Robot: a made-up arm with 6 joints.
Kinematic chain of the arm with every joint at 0, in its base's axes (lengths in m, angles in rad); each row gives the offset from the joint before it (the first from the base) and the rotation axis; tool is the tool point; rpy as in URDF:
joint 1: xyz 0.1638 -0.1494 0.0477 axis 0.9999 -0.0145 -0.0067
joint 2: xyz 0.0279 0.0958 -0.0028 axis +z
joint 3: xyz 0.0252 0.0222 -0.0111 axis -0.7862 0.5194 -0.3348
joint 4: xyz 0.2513 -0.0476 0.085 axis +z
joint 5: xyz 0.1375 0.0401 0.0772 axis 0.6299 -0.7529 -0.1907
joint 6: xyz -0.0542 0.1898 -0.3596 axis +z
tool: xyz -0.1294 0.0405 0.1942 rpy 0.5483 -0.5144 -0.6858
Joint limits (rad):
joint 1: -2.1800..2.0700
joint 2: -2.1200..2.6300
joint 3: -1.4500..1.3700
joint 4: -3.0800..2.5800
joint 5: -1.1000..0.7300
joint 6: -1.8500..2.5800
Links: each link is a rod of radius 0.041 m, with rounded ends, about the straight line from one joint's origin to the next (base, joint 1, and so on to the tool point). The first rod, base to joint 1, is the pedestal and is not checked.
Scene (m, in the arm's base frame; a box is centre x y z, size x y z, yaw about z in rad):
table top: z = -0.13
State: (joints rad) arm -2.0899 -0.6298 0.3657 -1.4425 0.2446 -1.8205
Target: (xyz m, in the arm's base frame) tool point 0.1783 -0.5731 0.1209
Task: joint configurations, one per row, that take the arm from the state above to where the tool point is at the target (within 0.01 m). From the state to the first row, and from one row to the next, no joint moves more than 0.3 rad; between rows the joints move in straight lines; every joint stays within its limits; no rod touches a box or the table.
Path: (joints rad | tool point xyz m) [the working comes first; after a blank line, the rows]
Joints at the target: -0.8755 -1.1497 0.9895 -0.9573 -0.6143 -1.7574
Straight joint move there: clear.

1: -1.8470 -0.7338 0.4905 -1.3455 0.0728 -1.8079 | 0.5130 -0.1054 0.5293
2: -1.6041 -0.8377 0.6152 -1.2484 -0.0989 -1.7953 | 0.4325 -0.2898 0.5215
3: -1.3613 -0.9417 0.7400 -1.1514 -0.2707 -1.7827 | 0.3439 -0.4492 0.4360
4: -1.1184 -1.0457 0.8647 -1.0543 -0.4425 -1.7701 | 0.2562 -0.5503 0.2912
5: -0.8755 -1.1497 0.9895 -0.9573 -0.6143 -1.7574 | 0.1783 -0.5731 0.1209

